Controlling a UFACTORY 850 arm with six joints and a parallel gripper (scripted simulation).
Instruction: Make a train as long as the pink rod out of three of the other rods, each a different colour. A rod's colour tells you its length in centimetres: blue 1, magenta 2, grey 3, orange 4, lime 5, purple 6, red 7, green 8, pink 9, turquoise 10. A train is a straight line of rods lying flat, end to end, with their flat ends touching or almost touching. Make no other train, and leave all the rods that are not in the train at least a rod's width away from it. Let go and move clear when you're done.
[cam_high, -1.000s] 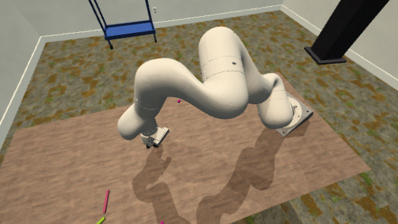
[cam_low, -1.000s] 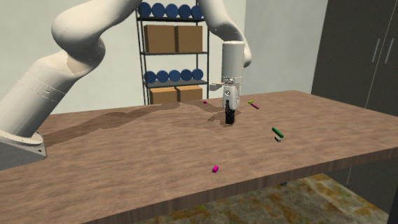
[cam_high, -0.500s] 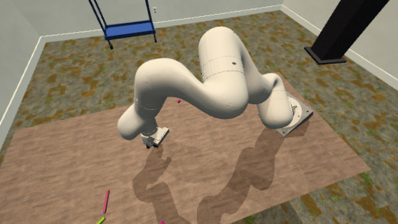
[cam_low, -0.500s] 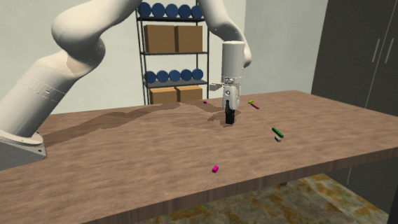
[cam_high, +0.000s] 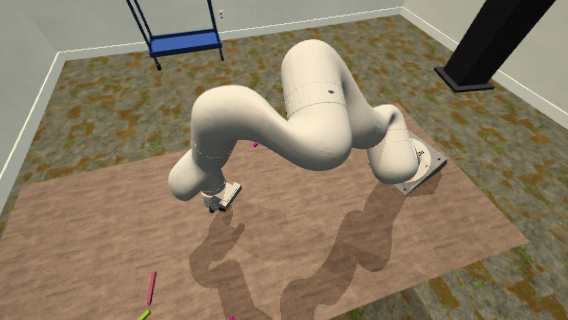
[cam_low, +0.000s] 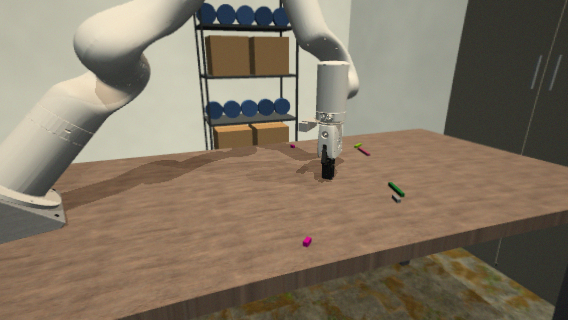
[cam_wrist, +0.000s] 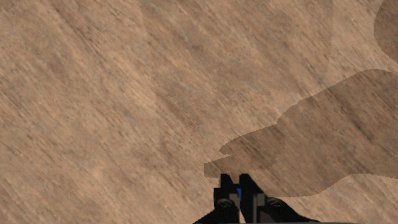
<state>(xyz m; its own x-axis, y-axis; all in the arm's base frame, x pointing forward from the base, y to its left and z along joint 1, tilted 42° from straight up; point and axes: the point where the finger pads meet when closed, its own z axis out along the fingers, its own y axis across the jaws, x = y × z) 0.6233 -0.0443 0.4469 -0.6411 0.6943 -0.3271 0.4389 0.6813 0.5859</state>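
Now: hand 130 mm short of the grey rod, 170 mm to the left of it and 20 mm above it. Also, from my hand: blue rod 20 mm below; green rod 160 mm ahead, 110 mm to the right, 20 mm below; pink rod 220 mm ahead, 250 mm to the left, 20 mm below.
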